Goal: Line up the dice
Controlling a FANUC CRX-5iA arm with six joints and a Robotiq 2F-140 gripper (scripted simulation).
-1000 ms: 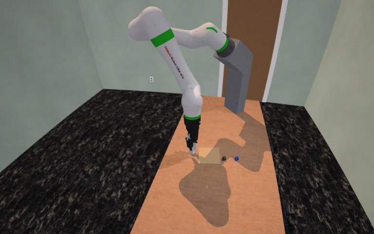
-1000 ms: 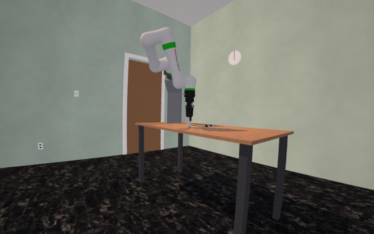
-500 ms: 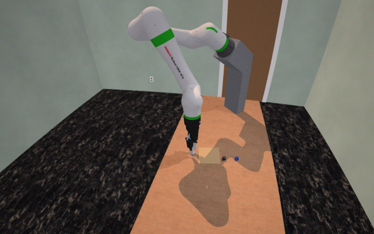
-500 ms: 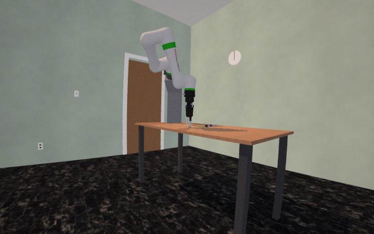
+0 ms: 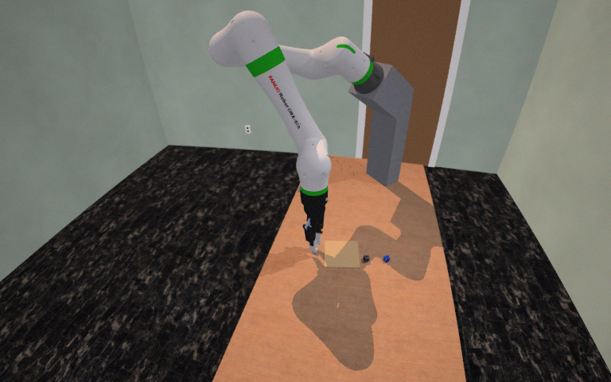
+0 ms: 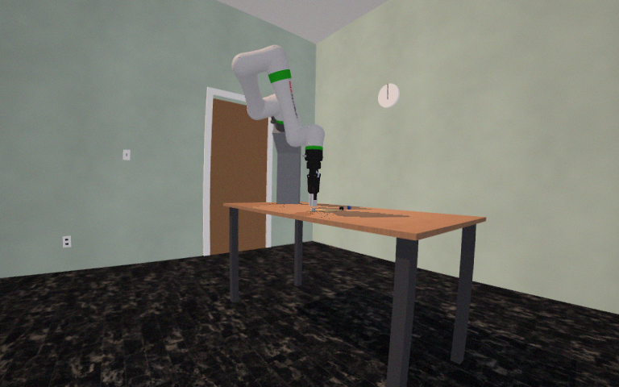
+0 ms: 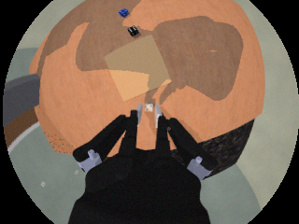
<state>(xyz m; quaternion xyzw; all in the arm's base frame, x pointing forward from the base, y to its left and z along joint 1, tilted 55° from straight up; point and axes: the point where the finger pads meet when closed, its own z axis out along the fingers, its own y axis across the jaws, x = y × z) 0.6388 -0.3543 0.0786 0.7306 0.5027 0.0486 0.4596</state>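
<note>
Right now my hand is 50 mm above the white die. Also, from my hand: tan mat (30 mm ahead, 110 mm to the left, 60 mm below); blue die (90 mm ahead, 280 mm to the left, 50 mm below); black die (70 mm ahead, 200 mm to the left, 50 mm below).
</note>
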